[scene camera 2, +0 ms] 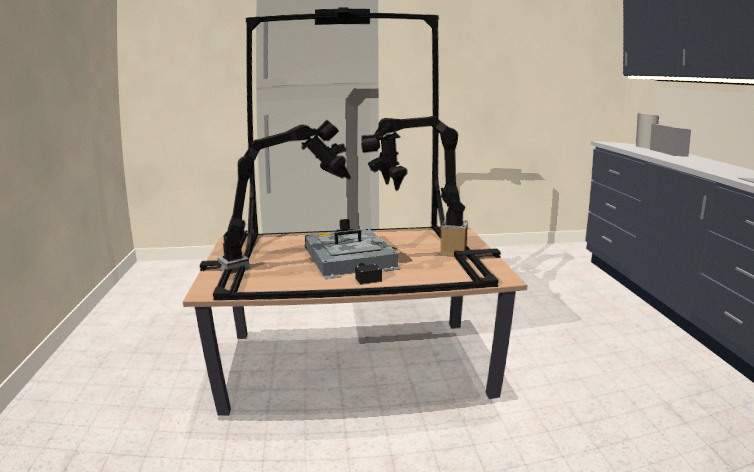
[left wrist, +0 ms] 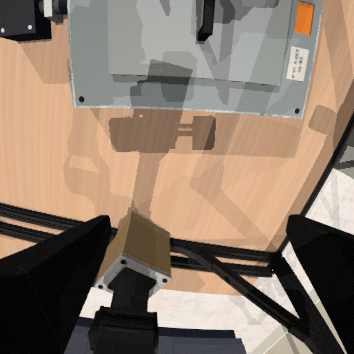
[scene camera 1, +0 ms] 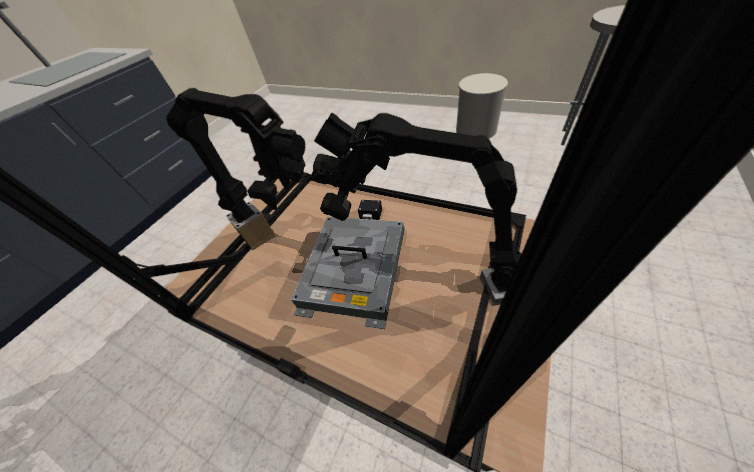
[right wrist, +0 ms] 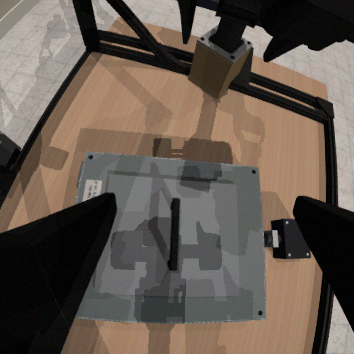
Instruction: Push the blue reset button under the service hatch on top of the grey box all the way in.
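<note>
The grey box sits on the table. Its service hatch lies flat on top, with a black bar handle standing up from it. The blue reset button does not show in any view. My left gripper is open and empty, high above the table. My right gripper is open and empty, high above the box, with the hatch and handle below its fingers in the right wrist view.
A small black block stands by one end of the box. Black frame rails run around the table. A brown mount carries the left arm.
</note>
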